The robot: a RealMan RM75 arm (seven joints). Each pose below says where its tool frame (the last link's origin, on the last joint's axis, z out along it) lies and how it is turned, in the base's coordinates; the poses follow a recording.
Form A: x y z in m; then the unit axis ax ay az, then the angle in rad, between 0 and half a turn.
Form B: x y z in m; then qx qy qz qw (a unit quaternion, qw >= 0). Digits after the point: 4 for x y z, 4 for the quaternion.
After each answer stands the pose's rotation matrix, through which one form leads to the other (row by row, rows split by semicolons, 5 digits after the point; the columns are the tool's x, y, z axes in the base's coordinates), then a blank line. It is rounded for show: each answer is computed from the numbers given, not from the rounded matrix.
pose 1, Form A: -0.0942, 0.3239, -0.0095, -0.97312, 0.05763, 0.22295, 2.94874
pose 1, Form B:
-0.0942, 0.3239, -0.0095, -0.9686, 0.0574, 0.2219, 0.0963
0.89493 -0.15385 -0.41885; -0.06839 -0.97488 0.21197; -0.44094 -0.16105 -0.88297

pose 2, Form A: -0.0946, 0.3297, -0.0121, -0.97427, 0.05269, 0.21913, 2.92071
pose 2, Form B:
-0.0946, 0.3297, -0.0121, -0.9683, 0.0524, 0.2178, 0.1102
0.89965 -0.14943 -0.41025; -0.05341 -0.97022 0.23627; -0.43334 -0.19064 -0.88083

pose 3, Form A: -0.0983, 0.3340, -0.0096, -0.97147, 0.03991, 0.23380, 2.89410
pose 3, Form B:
-0.0983, 0.3340, -0.0096, -0.9640, 0.0396, 0.2320, 0.1234
0.88920 -0.13364 -0.43756; -0.01909 -0.96639 0.25636; -0.45711 -0.21961 -0.86187

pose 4, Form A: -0.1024, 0.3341, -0.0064, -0.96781, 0.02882, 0.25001, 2.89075
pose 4, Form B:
-0.1024, 0.3341, -0.0064, -0.9602, 0.0286, 0.2480, 0.1251
0.87531 -0.11697 -0.46920; 0.00715 -0.96707 0.25442; -0.48351 -0.22605 -0.84565

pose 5, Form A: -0.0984, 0.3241, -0.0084, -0.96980, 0.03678, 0.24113, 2.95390
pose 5, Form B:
-0.0984, 0.3241, -0.0084, -0.9655, 0.0366, 0.2401, 0.0937
0.88205 -0.11570 -0.45672; -0.02572 -0.97976 0.19854; -0.47045 -0.16338 -0.86717

